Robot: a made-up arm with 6 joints.
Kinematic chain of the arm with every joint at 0, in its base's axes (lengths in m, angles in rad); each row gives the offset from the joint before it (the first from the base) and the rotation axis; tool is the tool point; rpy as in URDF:
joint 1: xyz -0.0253 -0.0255 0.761 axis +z
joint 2: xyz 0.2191 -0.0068 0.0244 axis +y
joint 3: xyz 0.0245 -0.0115 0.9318 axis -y
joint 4: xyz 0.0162 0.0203 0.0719 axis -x
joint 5: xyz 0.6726 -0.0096 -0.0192 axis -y
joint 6: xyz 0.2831 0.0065 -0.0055 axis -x
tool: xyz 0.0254 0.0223 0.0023 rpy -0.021 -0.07 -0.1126
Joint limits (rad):
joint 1: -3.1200..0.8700
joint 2: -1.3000..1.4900
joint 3: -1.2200..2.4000
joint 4: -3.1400..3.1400
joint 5: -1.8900..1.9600
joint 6: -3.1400..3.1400
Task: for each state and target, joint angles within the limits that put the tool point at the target. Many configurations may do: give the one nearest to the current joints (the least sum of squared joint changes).
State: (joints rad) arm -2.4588 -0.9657 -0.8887 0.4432 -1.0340 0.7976
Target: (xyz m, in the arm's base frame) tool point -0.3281 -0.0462 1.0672
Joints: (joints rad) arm -2.5890 -0.9457 -1.0589 0.5438 -1.0760 0.8049
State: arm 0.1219 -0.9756 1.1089 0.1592 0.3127 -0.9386
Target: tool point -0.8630 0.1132 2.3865
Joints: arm -0.1416 -0.6815 1.2904 0.1642 0.1946 -0.9325
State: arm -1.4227 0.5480 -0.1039 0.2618 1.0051 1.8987
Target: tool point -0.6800 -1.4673 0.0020
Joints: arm -2.0147 1.4771 0.0989 0.1772 0.8465 1.9055
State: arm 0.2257 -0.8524 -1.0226 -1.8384 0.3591 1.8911
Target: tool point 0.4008 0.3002 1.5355
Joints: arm 0.6253 -0.8401 -0.7973 -1.8448 0.1153 1.8868
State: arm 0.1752 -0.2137 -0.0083 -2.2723 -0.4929 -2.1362
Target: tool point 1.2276 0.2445 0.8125
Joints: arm 0.1327 0.4838 -0.5610 -2.2250 -0.3472 -2.1359
